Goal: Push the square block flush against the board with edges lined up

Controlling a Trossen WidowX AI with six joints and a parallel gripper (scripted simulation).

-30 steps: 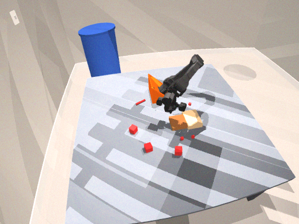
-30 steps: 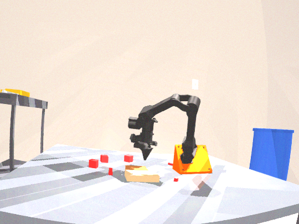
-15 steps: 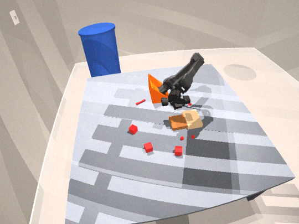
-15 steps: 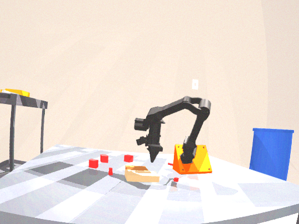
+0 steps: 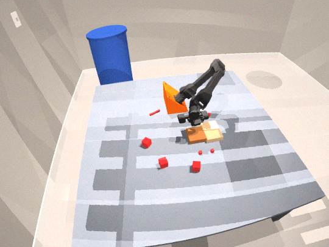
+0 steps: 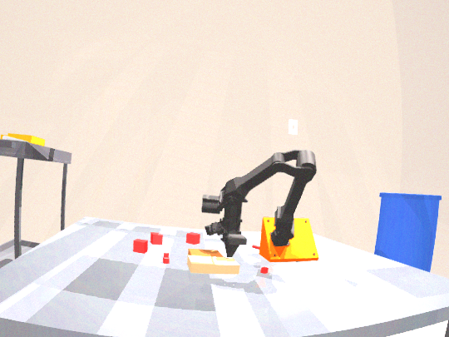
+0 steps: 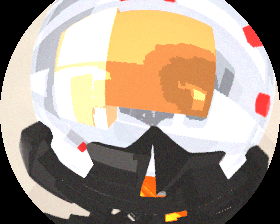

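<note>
Now: gripper tip 80 mm short of the square block and 10 mm below it. The rest, counted from my gripper tip: red stick: 190 mm behind, 210 mm to the right; then board: 80 mm ahead, 100 mm to the left, 10 mm above.
</note>
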